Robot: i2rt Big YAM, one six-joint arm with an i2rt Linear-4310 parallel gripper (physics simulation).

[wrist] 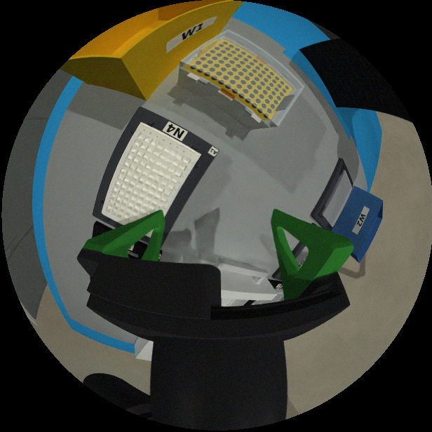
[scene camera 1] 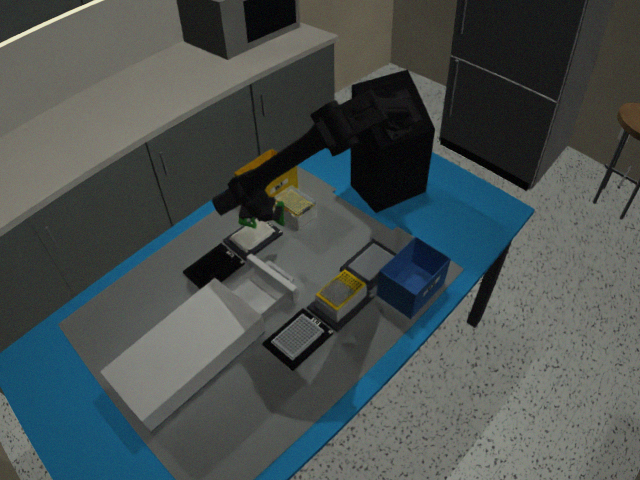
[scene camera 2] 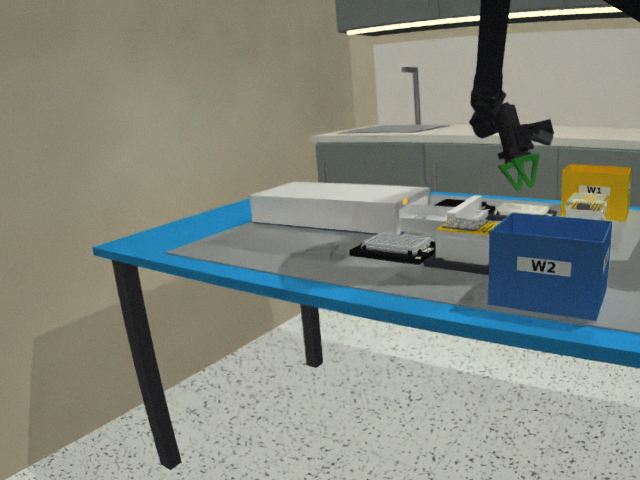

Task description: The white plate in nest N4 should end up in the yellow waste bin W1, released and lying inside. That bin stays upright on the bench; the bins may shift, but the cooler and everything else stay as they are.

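Frame: origin at the arm's base, x ahead, y left, z up, level; millimetres.
Seen in the pictures: gripper, fingertip midpoint: (scene camera 1: 269,225) (scene camera 2: 524,188); arm's base at its link origin: (scene camera 1: 390,120).
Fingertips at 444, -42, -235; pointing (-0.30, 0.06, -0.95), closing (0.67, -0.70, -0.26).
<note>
Pixels of each thing's top centre, then the offset from my fingertips to it, as dx, dy, dz. "spot": a spot on its surface instead.
- white plate at its top centre: (scene camera 2: 522,207) (scene camera 1: 252,232) +37, -65, -64
- clear box with a yellow rack, surface spot: (scene camera 2: 585,206) spot: -154, -14, -29
- white cooler at a spot on its surface: (scene camera 2: 320,206) spot: +394, +314, -26
- blue bin W2 at its top centre: (scene camera 2: 553,225) (scene camera 1: 415,264) -239, +405, +29
The white plate (scene camera 1: 252,237) (scene camera 2: 522,208) (wrist: 150,175) lies flat in the dark nest N4 (wrist: 197,142). My gripper (scene camera 1: 263,219) (scene camera 2: 523,187) (wrist: 217,215) is open and empty, its green fingers wide apart. It hangs above the bench near the plate; in the wrist view the left finger overlaps the plate's near end, and the plate lies mostly ahead and to the left. The yellow bin W1 (scene camera 1: 292,177) (scene camera 2: 571,180) (wrist: 135,75) stands upright beyond the nest; the arm partly hides it in scene camera 1, and its inside is mostly hidden.
A clear box with a yellow rack (scene camera 1: 295,200) (scene camera 2: 585,206) (wrist: 240,75) stands beside W1. The white cooler (scene camera 1: 180,351) (scene camera 2: 320,206) has its drawer (scene camera 1: 271,273) pulled out near N4. The blue bin W2 (scene camera 1: 413,279) (scene camera 2: 550,289) (wrist: 347,225) stands at the front edge.
</note>
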